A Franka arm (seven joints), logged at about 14 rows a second.
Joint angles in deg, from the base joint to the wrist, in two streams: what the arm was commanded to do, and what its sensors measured. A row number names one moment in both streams.
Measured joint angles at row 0: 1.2 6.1 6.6 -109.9 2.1 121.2 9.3
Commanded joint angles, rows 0 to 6: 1.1 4.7 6.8 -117.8 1.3 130.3 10.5; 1.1 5.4 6.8 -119.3 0.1 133.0 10.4; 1.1 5.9 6.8 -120.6 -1.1 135.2 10.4; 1.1 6.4 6.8 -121.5 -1.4 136.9 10.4; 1.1 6.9 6.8 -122.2 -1.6 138.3 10.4; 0.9 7.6 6.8 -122.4 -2.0 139.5 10.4; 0.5 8.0 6.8 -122.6 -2.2 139.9 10.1
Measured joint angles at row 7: 1.1 7.5 6.6 -121.8 -0.6 137.8 9.3
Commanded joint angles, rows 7 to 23: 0.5 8.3 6.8 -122.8 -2.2 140.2 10.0; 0.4 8.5 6.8 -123.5 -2.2 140.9 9.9; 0.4 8.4 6.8 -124.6 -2.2 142.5 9.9; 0.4 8.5 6.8 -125.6 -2.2 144.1 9.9; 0.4 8.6 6.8 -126.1 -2.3 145.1 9.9; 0.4 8.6 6.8 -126.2 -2.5 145.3 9.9; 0.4 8.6 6.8 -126.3 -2.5 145.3 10.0; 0.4 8.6 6.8 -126.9 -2.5 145.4 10.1; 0.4 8.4 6.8 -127.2 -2.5 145.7 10.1; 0.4 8.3 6.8 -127.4 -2.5 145.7 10.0; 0.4 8.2 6.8 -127.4 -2.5 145.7 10.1; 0.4 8.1 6.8 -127.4 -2.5 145.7 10.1; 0.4 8.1 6.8 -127.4 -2.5 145.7 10.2; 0.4 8.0 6.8 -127.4 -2.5 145.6 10.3; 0.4 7.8 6.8 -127.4 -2.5 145.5 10.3; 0.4 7.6 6.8 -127.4 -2.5 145.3 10.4; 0.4 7.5 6.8 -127.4 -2.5 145.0 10.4
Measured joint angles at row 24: 0.7 9.0 6.6 -126.2 -1.2 144.8 9.3
